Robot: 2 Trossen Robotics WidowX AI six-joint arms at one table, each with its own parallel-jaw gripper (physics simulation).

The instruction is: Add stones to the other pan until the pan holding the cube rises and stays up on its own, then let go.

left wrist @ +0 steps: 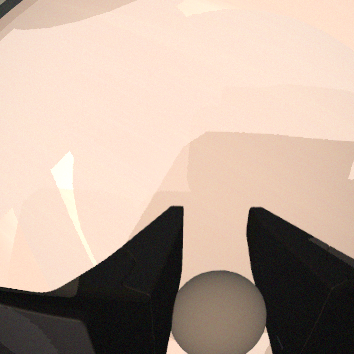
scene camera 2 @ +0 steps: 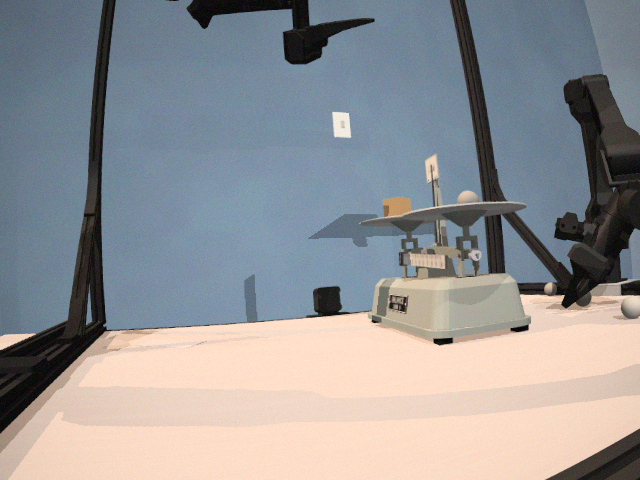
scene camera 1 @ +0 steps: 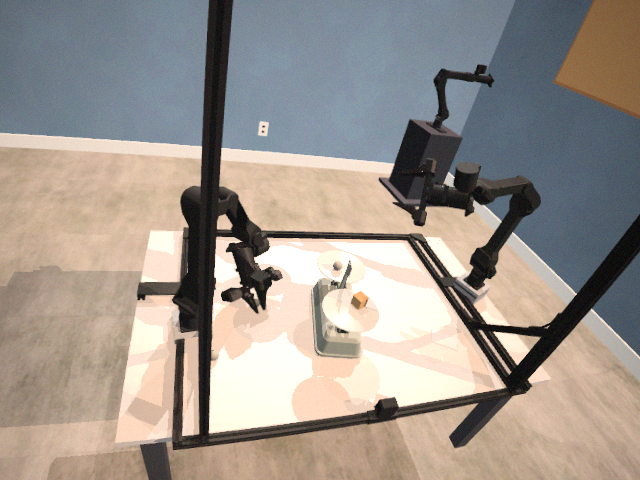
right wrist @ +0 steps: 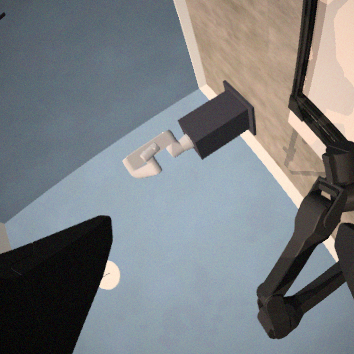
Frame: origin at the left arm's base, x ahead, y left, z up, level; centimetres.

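Seen in the pictures: left gripper, between the fingertips: (left wrist: 215, 218) (scene camera 2: 564, 305) (scene camera 1: 261, 311); right gripper, between the fingertips: (scene camera 1: 395, 188) (right wrist: 230, 233); left arm's base, origin of its link: (scene camera 2: 607, 282) (scene camera 1: 192, 322); right arm's base, origin of its link: (scene camera 1: 473, 282).
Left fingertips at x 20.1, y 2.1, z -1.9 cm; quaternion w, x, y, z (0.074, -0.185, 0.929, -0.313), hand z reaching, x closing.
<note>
Offsets run from my left fingertips to a thing's middle.
A grey-green balance scale {dy -7.4, dx +21.1, dz +11.4 cm} (scene camera 1: 337, 344) (scene camera 2: 451, 301) stands mid-table. Its near pan {dy -16.5, dx +18.2, dz +15.3 cm} (scene camera 1: 347, 320) (scene camera 2: 385, 220) holds an orange cube {dy -15.2, dx +21.0, dz +16.8 cm} (scene camera 1: 360, 300) (scene camera 2: 396, 206). The far pan {dy +1.6, dx +23.9, dz +14.1 cm} (scene camera 1: 325, 261) (scene camera 2: 499, 207) holds one grey stone {dy +0.3, dx +21.6, dz +15.5 cm} (scene camera 1: 337, 265) (scene camera 2: 468, 196). In scene camera 2 the cube's pan sits slightly lower. My left gripper (scene camera 1: 255, 301) (left wrist: 215, 218) is left of the scale, low over the table, shut on a grey stone {dy +2.8, dx -1.2, dz +1.1 cm} (left wrist: 218, 310). My right gripper (scene camera 1: 424, 192) is open and empty, high beyond the table's far right corner.
A black frame rail (scene camera 1: 318, 234) rims the table, with a tall post (scene camera 1: 210, 190) at the front left and a small camera block (scene camera 1: 386, 408) at the front. Another loose stone {dy -13.3, dx -16.0, dz +1.1 cm} (scene camera 2: 550, 288) lies on the table. A dark cabinet (scene camera 1: 423, 159) stands on the floor behind.
</note>
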